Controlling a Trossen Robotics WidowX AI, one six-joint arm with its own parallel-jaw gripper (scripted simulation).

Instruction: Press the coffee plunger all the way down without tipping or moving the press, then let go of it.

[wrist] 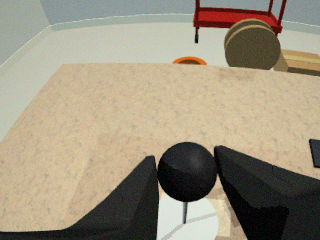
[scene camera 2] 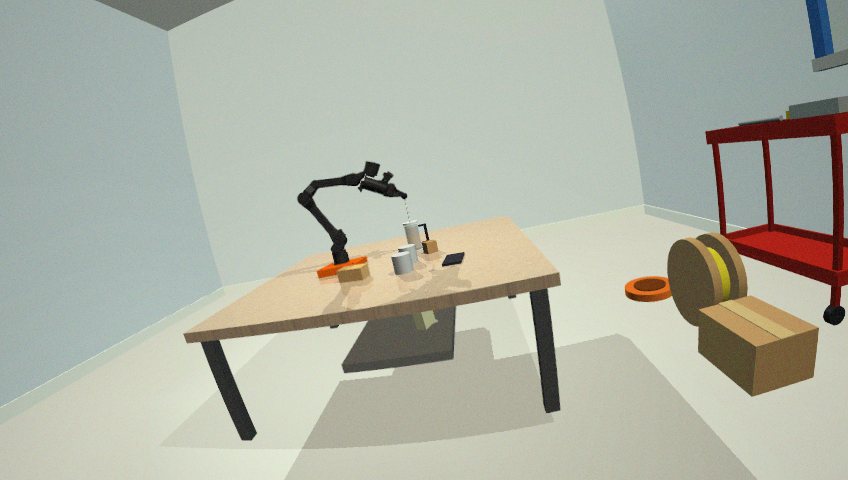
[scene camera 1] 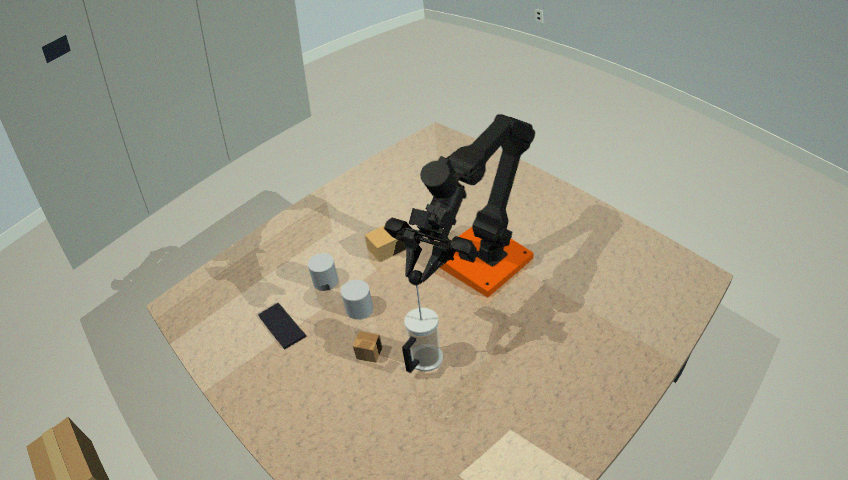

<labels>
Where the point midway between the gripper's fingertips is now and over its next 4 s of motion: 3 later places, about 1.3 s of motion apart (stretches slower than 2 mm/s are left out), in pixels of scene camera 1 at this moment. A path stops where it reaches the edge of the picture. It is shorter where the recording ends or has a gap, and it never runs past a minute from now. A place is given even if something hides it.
The gripper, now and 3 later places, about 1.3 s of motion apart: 414, 279; 412, 294; 412, 316; 411, 320
</labels>
